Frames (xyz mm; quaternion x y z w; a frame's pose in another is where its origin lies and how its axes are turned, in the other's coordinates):
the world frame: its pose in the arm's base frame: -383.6 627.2 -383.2 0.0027 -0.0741 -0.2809 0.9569
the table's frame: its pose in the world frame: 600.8 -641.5 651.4 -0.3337 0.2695 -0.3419 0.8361
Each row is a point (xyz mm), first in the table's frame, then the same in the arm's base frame.
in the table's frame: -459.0 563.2 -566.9
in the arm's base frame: -362.9 374.4 -394.0
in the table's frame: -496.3 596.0 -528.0
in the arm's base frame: -318.3 416.9 -380.5
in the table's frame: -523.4 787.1 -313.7
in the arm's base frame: -39.3 479.5 -342.7
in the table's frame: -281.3 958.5 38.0
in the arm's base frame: 356.9 271.5 -236.0
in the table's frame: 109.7 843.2 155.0
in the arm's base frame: 408.8 -138.4 -140.0
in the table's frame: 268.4 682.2 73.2
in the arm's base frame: 259.9 -326.3 -121.8
